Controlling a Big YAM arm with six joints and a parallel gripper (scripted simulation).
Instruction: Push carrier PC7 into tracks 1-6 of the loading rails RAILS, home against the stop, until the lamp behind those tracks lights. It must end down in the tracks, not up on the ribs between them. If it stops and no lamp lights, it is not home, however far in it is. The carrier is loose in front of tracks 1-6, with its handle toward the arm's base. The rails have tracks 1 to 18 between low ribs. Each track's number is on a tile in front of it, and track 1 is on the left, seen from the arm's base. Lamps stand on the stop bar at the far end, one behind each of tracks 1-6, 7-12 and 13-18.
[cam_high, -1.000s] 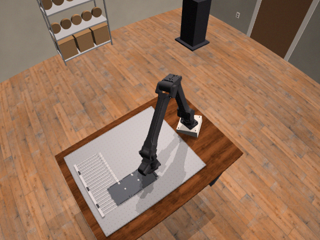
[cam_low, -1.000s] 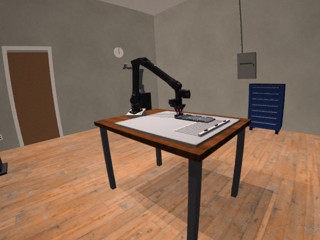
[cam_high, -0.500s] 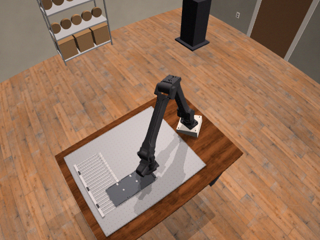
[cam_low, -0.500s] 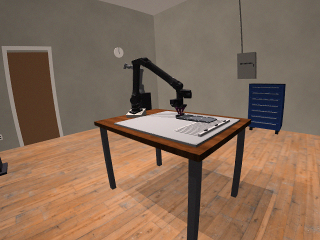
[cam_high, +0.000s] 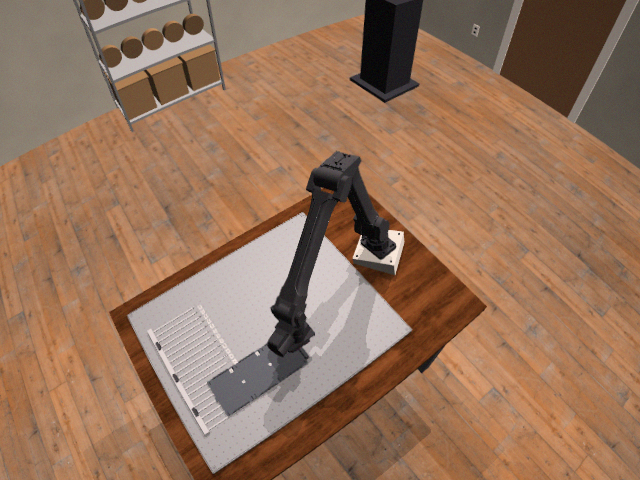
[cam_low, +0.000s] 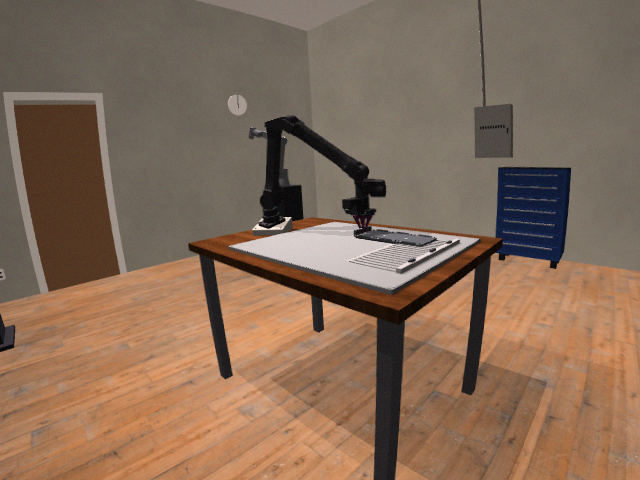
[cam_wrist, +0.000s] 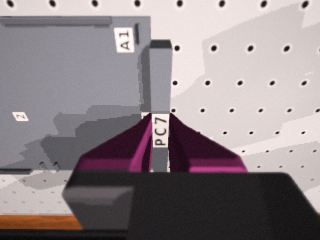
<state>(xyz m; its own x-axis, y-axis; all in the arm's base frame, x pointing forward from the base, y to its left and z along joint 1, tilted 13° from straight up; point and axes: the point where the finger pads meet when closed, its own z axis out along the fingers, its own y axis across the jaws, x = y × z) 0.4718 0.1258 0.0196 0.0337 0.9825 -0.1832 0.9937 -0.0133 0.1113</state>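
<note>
Now: the carrier PC7 160 mm ahead of my hand, 10 mm to the right of it and 10 mm below it.
</note>
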